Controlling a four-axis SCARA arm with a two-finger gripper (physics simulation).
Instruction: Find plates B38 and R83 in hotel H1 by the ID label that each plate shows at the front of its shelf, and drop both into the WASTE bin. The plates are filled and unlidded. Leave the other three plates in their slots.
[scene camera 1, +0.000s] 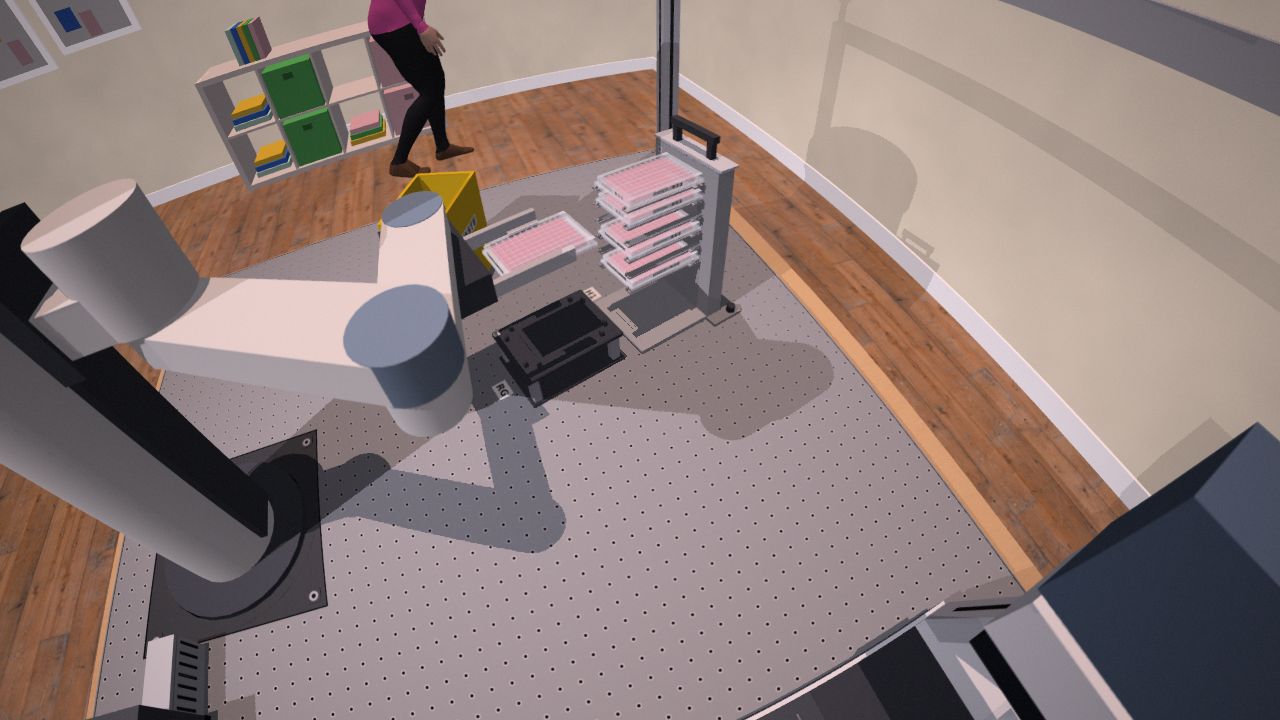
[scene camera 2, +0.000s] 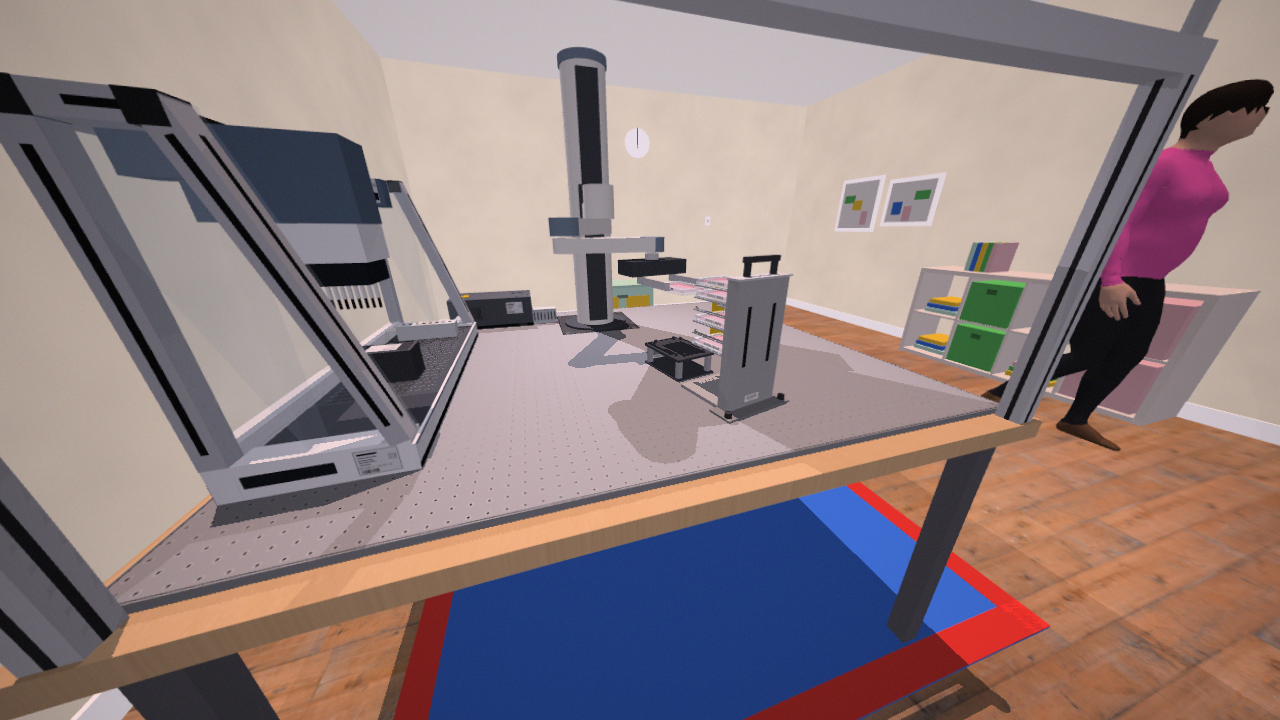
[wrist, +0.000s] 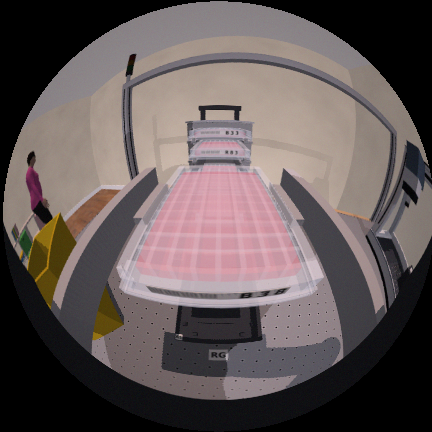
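Pixels of known places: gripper, fingertip midpoint: (scene camera 1: 553, 232) (scene camera 2: 685, 285) (wrist: 218, 175); arm's base at its link origin: (scene camera 1: 240, 539) (scene camera 2: 595, 324).
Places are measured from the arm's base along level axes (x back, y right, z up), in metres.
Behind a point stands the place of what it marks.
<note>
My gripper (scene camera 1: 553, 234) {x -0.591, y -0.134, z 0.247 m} (wrist: 218, 175) {x -0.591, y -0.134, z 0.247 m} is shut on plate B38 (scene camera 1: 535, 245) {x -0.564, y -0.126, z 0.240 m} (wrist: 220, 230) {x -0.536, y -0.120, z 0.243 m}, a pink-filled, unlidded plate held level between the two long fingers; its label faces the wrist camera. The plate is in the air, outside the hotel and in front of its shelves. Hotel H1 (scene camera 1: 716, 237) {x -0.826, y -0.117, z 0.180 m} (scene camera 2: 756, 344) {x -0.835, y -0.186, z 0.159 m} holds several pink plates. In the wrist view plate R83 (wrist: 218, 152) {x -0.681, y -0.156, z 0.245 m} shows below plate B33 (wrist: 220, 133) {x -0.682, y -0.153, z 0.273 m}; the lower shelves are hidden behind B38. The yellow WASTE bin (scene camera 1: 462, 189) {x -0.496, y -0.382, z 0.211 m} (wrist: 54, 250) {x -0.471, y -0.335, z 0.202 m} stands beside the gripper, partly hidden by the arm in scene camera 1.
A black stand (scene camera 1: 559, 333) {x -0.576, y -0.125, z 0.073 m} (scene camera 2: 680, 346) {x -0.567, y -0.137, z 0.073 m} (wrist: 218, 322) {x -0.526, y -0.118, z 0.073 m} with an RG label by it sits on the perforated table, below the held plate and in front of the hotel. A framed machine (scene camera 2: 358, 259) {x -0.786, y 0.479, z 0.342 m} stands at the table's other side. A person in pink (scene camera 2: 1172, 197) (wrist: 35, 185) is beyond the table.
</note>
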